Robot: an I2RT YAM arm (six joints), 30 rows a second.
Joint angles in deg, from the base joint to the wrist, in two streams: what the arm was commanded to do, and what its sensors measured. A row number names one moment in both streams.
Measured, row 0:
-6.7 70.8 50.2 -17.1 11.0 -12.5
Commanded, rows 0 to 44:
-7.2 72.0 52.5 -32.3 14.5 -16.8
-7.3 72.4 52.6 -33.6 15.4 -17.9
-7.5 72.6 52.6 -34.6 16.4 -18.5
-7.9 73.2 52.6 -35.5 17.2 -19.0
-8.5 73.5 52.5 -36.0 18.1 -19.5
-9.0 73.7 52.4 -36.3 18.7 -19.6
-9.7 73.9 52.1 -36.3 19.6 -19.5
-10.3 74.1 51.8 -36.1 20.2 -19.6
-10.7 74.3 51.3 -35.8 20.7 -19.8
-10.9 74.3 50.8 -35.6 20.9 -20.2
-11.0 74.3 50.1 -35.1 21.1 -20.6
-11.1 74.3 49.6 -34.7 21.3 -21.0
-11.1 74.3 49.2 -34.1 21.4 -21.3
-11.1 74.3 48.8 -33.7 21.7 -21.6
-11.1 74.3 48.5 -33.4 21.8 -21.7
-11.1 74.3 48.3 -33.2 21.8 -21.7
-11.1 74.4 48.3 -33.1 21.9 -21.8
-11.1 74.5 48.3 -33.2 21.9 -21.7
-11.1 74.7 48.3 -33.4 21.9 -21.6
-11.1 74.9 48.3 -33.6 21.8 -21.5
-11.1 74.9 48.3 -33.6 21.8 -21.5
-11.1 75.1 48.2 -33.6 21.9 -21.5
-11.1 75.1 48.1 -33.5 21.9 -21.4
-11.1 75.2 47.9 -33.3 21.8 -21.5
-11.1 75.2 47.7 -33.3 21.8 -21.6
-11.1 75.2 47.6 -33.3 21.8 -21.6
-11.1 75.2 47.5 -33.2 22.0 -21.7
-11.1 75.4 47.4 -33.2 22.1 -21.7
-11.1 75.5 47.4 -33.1 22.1 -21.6
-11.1 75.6 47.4 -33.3 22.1 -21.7
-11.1 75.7 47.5 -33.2 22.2 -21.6
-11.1 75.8 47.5 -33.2 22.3 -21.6
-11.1 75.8 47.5 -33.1 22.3 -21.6
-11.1 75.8 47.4 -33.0 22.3 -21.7
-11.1 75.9 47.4 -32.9 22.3 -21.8
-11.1 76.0 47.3 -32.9 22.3 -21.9
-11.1 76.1 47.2 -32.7 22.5 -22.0
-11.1 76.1 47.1 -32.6 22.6 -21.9
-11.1 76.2 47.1 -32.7 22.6 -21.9
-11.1 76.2 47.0 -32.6 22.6 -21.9
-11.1 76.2 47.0 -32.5 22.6 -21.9
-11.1 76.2 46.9 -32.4 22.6 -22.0
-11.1 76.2 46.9 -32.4 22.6 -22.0
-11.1 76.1 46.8 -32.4 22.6 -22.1
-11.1 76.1 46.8 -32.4 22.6 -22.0
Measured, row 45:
-10.9 75.8 47.9 -32.3 22.2 -22.0
